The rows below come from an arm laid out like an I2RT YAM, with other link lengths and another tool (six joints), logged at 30 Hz.
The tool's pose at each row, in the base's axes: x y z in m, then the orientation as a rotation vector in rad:
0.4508 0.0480 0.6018 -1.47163 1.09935 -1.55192
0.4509 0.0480 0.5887 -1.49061 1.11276 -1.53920
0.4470 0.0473 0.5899 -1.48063 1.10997 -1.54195
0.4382 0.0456 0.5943 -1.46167 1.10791 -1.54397
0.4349 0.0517 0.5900 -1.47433 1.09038 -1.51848
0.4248 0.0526 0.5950 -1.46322 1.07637 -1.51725
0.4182 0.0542 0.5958 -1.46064 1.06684 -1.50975
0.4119 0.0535 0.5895 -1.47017 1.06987 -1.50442
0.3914 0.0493 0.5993 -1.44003 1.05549 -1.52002
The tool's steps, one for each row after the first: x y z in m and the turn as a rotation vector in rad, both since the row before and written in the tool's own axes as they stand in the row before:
-0.0050 0.0121 0.0003 -0.02001 -0.00754 -0.00129
0.0014 -0.0006 -0.0038 0.00750 0.00318 0.00395
0.0040 -0.0029 -0.0087 0.01191 0.00539 0.01006
-0.0069 0.0019 -0.0038 0.00331 -0.02769 0.00288
0.0016 -0.0045 -0.0103 0.01548 -0.00404 0.00411
-0.0008 -0.0011 -0.0067 0.00739 -0.00842 0.00364
-0.0013 0.0063 -0.0062 -0.00770 -0.00467 -0.00191
0.0084 -0.0069 -0.0204 0.02743 0.01192 0.00550

